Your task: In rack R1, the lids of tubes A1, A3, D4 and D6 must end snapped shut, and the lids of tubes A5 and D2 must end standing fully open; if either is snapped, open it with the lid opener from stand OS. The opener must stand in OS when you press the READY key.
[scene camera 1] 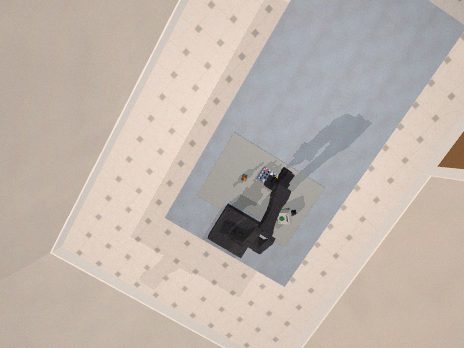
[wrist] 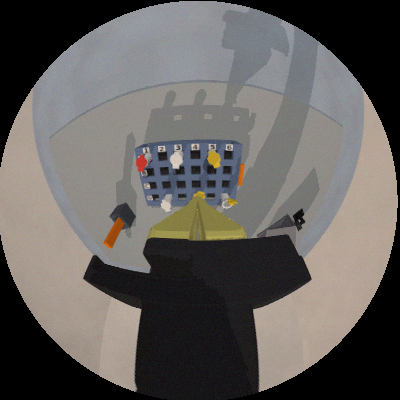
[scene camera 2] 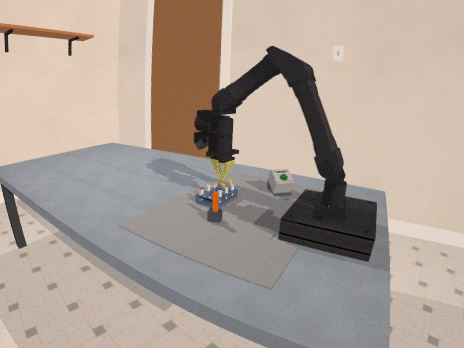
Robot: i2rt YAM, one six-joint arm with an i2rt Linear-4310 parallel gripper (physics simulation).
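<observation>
The blue rack R1 stands on the mat. In the wrist view, A1's red lid, A3's white lid and A5's yellow lid lie over their tube tops. D2's white lid looks closed. D6's yellow lid stands open beside the tube mouth. D4's yellow lid shows just beyond my fingertips, which hide its tube; its state is unclear. My gripper is shut and empty, above row D near D4. The orange opener stands in dark stand OS.
The grey box with the green READY key stands on the robot-base side of the rack, to the right in the wrist view. A small black object is beside it. An orange strip shows at the rack's column-6 side.
</observation>
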